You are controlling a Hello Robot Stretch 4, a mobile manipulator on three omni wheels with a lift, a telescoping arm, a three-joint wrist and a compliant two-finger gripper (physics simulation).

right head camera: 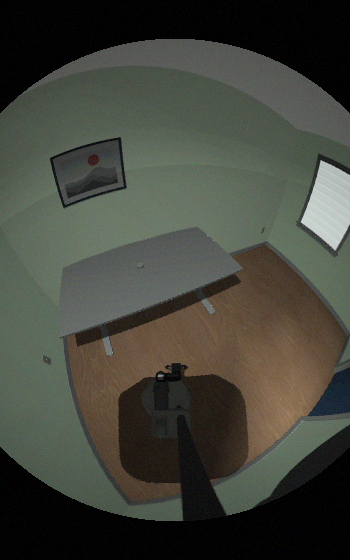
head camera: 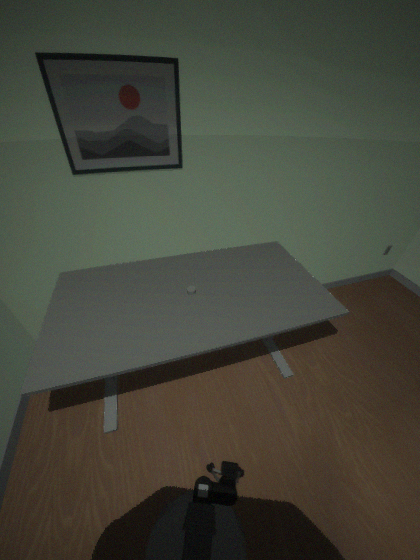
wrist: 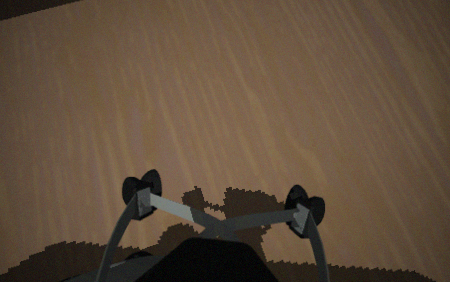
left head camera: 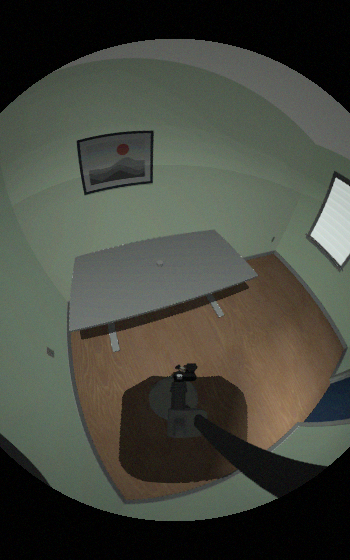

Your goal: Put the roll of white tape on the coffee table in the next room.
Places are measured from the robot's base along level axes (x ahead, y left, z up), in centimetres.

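Where they show: gripper, between the fingertips: [wrist: 223, 193].
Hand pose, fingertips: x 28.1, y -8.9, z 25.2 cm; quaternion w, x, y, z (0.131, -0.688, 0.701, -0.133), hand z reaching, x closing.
Things, the pixels of their top centre, and the offset from my fingertips. "*": a spot on its surface instead. Level surfaces: height alone.
- white tape, centre of its top: [head camera: 191, 288] [left head camera: 159, 261] [right head camera: 139, 264] dx +68.9, dy +26.2, dz +46.4 cm
- wide grey table, height of its surface: dz +44.0 cm
- wood floor, height of its surface: dz -28.0 cm
- dark blue floor patch, a spot on its surface: [right head camera: 332, 395] * dx -82.8, dy -174.5, dz -5.1 cm
A small whitish disc, which looks like the roll of white tape [head camera: 191, 289] [left head camera: 159, 263] [right head camera: 140, 265], lies near the middle of a wide grey table [head camera: 125, 320] [left head camera: 115, 295] [right head camera: 100, 295]. It is too small to make out in detail. My gripper [head camera: 225, 469] [left head camera: 185, 369] [right head camera: 176, 368] [wrist: 223, 193] is open, with its two fingertips wide apart and floor showing between them. It points down in front of my base, short of the table's near edge and well apart from the disc. The coffee table does not show in these views.
The grey table has pale feet [head camera: 110, 410] [left head camera: 114, 340] [right head camera: 107, 342] on the wood floor [head camera: 190, 415] and stands close to the green wall. A framed picture [head camera: 130, 137] hangs above. A window [left head camera: 334, 220] [right head camera: 330, 205] and a dark blue floor patch [left head camera: 332, 400] [right head camera: 332, 395] are at the right.
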